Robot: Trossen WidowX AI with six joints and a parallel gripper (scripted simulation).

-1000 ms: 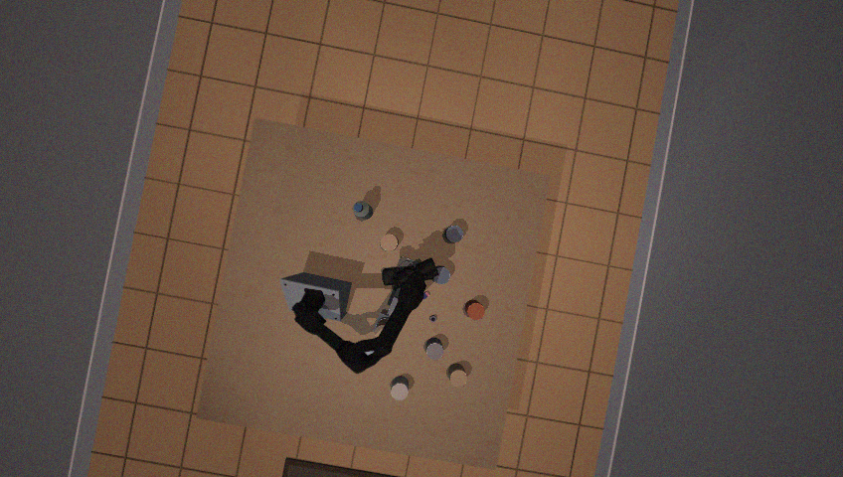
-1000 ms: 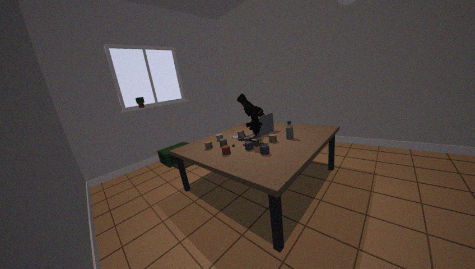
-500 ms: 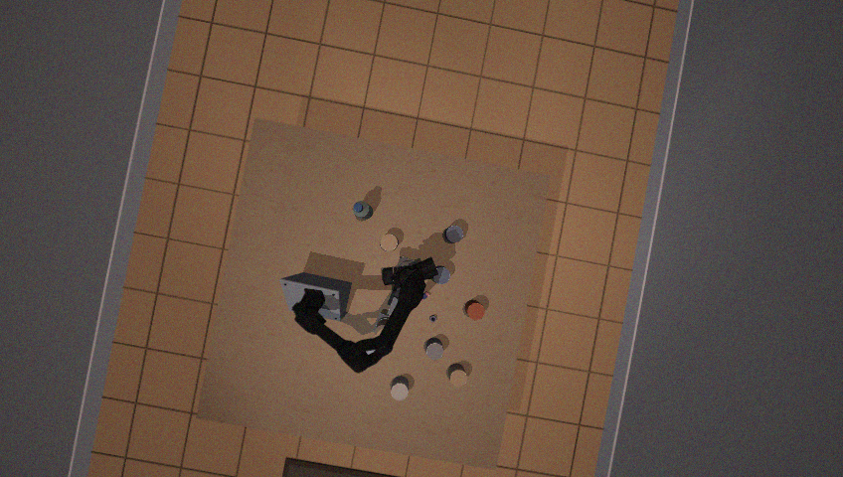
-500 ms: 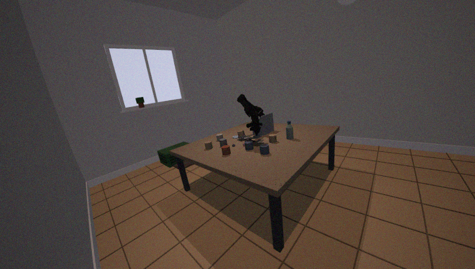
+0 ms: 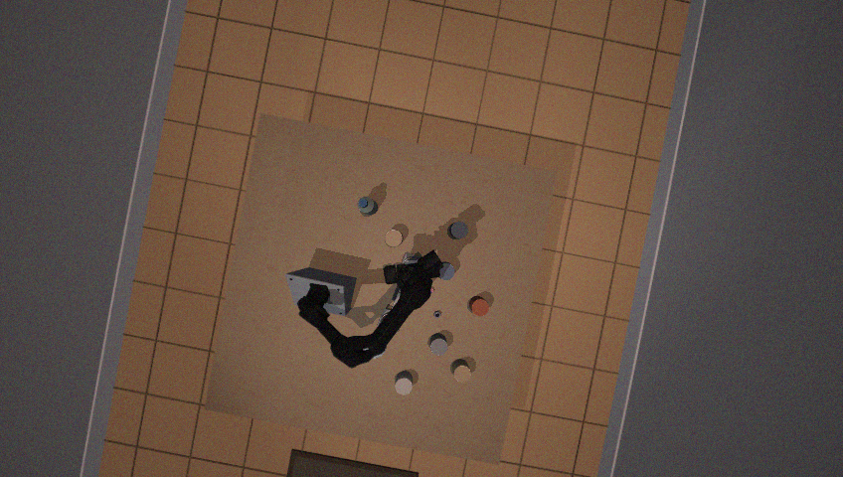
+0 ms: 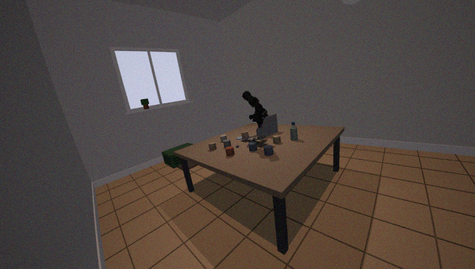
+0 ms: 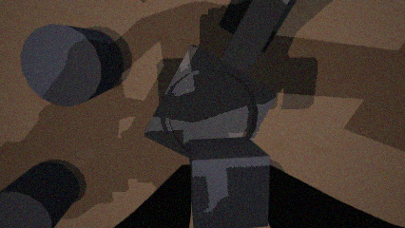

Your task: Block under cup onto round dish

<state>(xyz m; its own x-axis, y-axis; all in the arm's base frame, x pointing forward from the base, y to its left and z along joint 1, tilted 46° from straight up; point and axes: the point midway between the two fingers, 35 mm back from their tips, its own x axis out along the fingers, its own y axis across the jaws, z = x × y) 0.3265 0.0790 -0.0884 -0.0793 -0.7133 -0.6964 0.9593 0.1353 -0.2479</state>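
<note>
Right now the round dish is 120 mm behind my gripper tip, 370 mm to the right of it and 170 mm below it. From my gripper tip the other things lie so: grey lump (100 mm behind, 110 mm to the left, 160 mm below); then balance (30 mm behind, 120 mm to the right, 130 mm below); then bottle (220 mm behind, 220 mm to the left, 60 mm below).
</note>
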